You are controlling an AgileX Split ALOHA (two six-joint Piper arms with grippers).
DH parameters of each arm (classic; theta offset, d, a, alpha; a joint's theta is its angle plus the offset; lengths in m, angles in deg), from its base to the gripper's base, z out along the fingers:
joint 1: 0 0.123 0 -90
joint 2: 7.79 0 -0.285 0
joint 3: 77.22 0 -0.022 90
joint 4: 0 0.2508 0 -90
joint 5: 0 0 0.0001 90
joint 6: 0 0.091 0 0
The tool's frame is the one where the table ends.
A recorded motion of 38 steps. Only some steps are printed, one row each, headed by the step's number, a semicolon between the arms.
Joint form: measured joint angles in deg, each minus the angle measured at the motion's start. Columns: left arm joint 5, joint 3, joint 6, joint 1, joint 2, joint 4; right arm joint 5, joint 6, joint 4, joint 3, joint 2, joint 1.
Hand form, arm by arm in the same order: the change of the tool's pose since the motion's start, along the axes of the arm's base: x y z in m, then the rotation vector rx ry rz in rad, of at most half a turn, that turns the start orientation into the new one. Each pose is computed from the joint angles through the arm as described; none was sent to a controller.
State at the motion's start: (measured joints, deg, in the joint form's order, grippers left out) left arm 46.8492 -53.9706 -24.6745 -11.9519 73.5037 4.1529; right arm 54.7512 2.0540 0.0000 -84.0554 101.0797 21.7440
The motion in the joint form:
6: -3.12 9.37 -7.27 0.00 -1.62 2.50; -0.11 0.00 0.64 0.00 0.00 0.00
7: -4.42 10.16 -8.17 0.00 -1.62 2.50; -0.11 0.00 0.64 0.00 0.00 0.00
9: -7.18 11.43 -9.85 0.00 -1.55 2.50; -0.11 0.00 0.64 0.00 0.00 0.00
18: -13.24 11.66 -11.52 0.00 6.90 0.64; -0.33 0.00 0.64 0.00 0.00 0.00
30: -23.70 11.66 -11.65 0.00 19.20 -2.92; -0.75 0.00 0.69 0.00 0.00 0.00
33: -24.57 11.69 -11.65 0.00 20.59 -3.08; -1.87 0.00 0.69 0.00 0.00 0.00
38: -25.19 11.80 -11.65 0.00 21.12 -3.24; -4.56 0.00 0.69 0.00 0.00 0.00
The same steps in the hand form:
6: -0.0213 0.0071 -0.0375 -0.0012 0.0744 0.0947; -0.0002 0.0008 0.0001 0.0109 0.0023 -0.0023
7: -0.0217 0.0069 -0.0404 -0.0114 0.0666 0.1062; -0.0002 0.0008 0.0001 0.0109 0.0023 -0.0023
9: -0.0213 0.0065 -0.0450 -0.0333 0.0446 0.1267; -0.0002 0.0008 0.0001 0.0109 0.0023 -0.0023
18: 0.0003 -0.0007 -0.0774 -0.0661 0.0992 0.1596; 0.0001 0.0009 0.0002 0.0123 -0.0013 -0.0024
30: 0.0267 -0.0098 -0.1279 -0.1113 0.1446 0.1925; 0.0007 0.0012 0.0005 0.0158 -0.0078 -0.0026
33: 0.0285 -0.0103 -0.1343 -0.1106 0.1544 0.1949; 0.0022 0.0018 0.0012 0.0230 -0.0260 -0.0027
38: 0.0291 -0.0105 -0.1369 -0.1126 0.1552 0.1967; 0.0058 0.0032 0.0031 0.0403 -0.0696 -0.0030

